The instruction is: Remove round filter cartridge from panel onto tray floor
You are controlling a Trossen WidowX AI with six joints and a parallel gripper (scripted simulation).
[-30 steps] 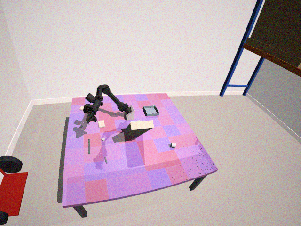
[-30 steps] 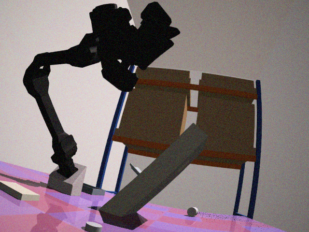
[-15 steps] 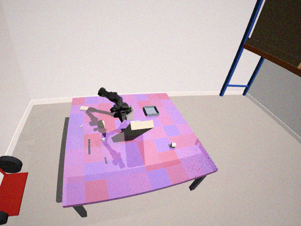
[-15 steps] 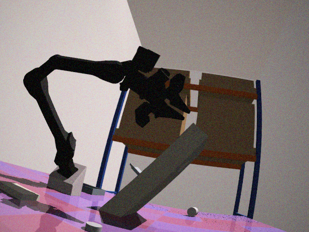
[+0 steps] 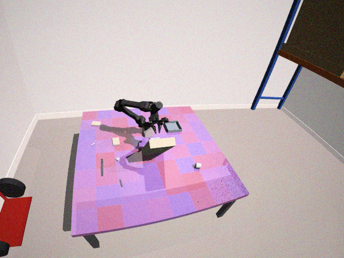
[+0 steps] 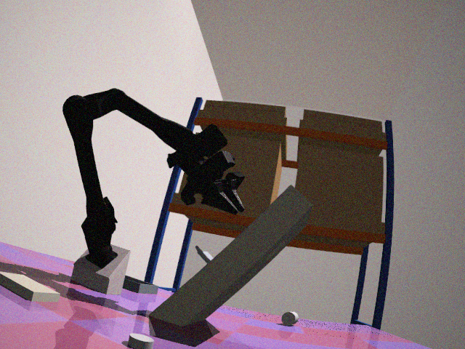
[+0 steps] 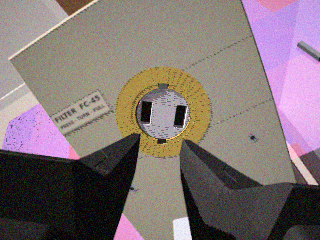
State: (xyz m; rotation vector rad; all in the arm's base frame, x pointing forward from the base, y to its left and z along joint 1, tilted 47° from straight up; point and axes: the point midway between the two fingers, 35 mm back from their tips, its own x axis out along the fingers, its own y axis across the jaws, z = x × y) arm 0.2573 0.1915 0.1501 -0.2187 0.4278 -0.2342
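Right now my gripper tip is 6 cm short of the white round filter cartridge, 5 cm above it and 1 cm to the right of it. The rest, counted from my gripper tip: sloped service panel: 12 cm below, 1 cm ahead; then grey tray: 39 cm behind, 26 cm below, 25 cm to the left.
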